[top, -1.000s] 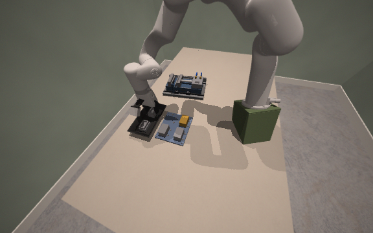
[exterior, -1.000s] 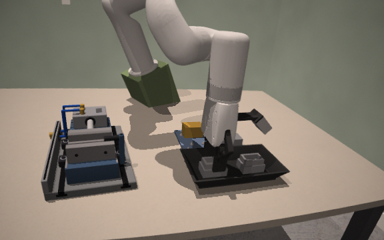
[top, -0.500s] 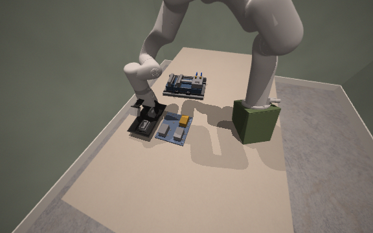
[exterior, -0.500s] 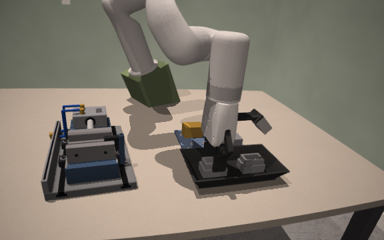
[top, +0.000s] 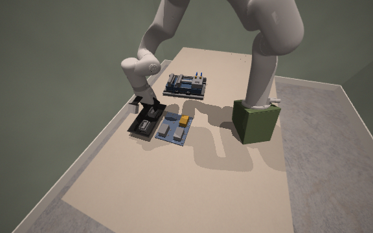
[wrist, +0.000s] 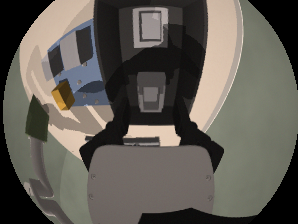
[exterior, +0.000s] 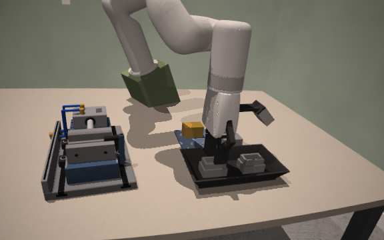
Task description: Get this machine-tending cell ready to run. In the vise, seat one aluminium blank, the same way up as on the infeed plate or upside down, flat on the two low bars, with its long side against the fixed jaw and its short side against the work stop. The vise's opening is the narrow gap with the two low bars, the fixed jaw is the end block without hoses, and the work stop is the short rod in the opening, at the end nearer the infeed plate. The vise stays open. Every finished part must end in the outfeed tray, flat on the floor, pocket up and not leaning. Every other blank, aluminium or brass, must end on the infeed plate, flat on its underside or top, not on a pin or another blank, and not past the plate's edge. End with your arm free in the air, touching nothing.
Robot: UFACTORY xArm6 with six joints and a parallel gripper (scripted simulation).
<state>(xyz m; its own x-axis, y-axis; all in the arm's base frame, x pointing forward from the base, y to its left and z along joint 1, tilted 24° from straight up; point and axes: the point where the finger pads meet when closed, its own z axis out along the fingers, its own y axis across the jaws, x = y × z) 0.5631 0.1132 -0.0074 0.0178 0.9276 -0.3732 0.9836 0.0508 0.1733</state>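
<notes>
The brass blank lies 210 mm behind my hand, 50 mm below it and 10 mm to the left of it. Round my hand: vise: 290 mm to the right, 120 mm behind, 40 mm below.
</notes>
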